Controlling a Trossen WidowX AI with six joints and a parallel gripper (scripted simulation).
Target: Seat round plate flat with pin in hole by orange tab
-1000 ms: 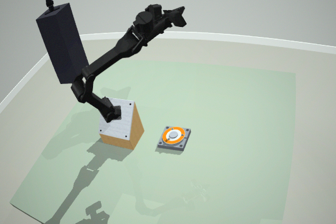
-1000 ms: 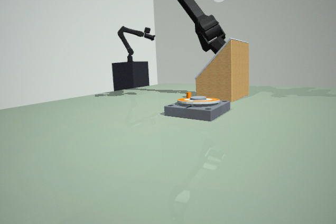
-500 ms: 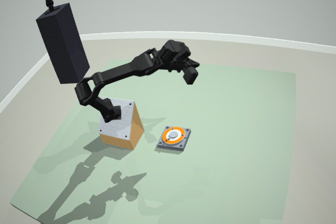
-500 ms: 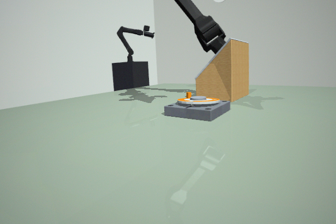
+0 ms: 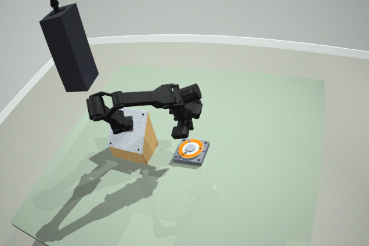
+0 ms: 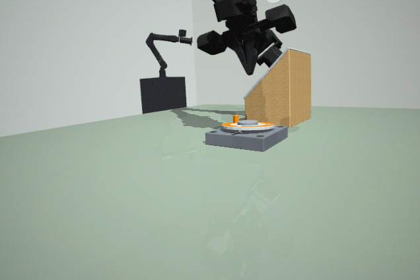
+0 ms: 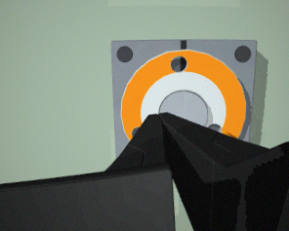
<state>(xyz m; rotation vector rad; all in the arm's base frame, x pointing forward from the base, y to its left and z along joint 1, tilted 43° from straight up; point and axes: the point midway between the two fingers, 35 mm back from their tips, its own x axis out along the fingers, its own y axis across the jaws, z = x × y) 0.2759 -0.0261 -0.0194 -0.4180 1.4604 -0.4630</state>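
My gripper tip is 3 cm past the round plate, 3 cm to the left of it and 10 cm above it. Also, from my gripper tip: grey square base: 2 cm behind, 1 cm to the right, 11 cm below.
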